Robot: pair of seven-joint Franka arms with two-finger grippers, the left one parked.
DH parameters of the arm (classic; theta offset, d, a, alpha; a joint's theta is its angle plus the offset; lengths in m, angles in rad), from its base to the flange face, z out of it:
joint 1: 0 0.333 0 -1.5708
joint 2: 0 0 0 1.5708
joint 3: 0 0.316 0.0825 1.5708
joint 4: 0 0 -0.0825 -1.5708
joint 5: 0 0.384 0 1.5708
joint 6: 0 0 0.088 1.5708
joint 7: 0 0.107 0 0
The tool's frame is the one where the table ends.
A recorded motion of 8 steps. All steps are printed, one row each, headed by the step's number.
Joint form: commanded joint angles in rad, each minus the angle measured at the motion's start. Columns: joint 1, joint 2, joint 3, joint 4, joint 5, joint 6, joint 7.
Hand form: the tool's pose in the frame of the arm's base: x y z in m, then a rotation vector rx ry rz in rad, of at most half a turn. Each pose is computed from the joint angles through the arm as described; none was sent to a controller.
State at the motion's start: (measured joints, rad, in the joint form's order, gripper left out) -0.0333 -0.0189 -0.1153 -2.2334 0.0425 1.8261 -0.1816
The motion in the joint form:
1: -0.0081 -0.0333 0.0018 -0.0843 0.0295 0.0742 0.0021
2: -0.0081 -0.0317 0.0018 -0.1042 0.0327 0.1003 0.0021
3: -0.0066 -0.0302 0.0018 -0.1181 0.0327 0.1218 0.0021
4: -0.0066 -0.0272 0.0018 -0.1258 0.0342 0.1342 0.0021
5: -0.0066 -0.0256 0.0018 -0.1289 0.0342 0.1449 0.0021
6: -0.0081 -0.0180 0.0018 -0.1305 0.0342 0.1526 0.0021
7: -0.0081 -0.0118 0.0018 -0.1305 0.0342 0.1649 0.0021
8: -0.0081 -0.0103 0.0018 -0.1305 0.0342 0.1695 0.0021
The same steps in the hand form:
1: 0.4532 -0.0654 0.3391 -2.9676 0.0149 0.5238
2: 0.4503 -0.0649 0.3318 -2.9679 0.0197 0.5164
3: 0.4487 -0.0642 0.3267 -2.9714 0.0193 0.5082
4: 0.4478 -0.0640 0.3229 -2.9717 0.0218 0.5055
5: 0.4481 -0.0642 0.3215 -2.9746 0.0226 0.4970
6: 0.4484 -0.0650 0.3178 -2.9749 0.0259 0.4994
7: 0.4499 -0.0654 0.3156 -2.9784 0.0270 0.4909
8: 0.4504 -0.0655 0.3151 -2.9799 0.0274 0.4865

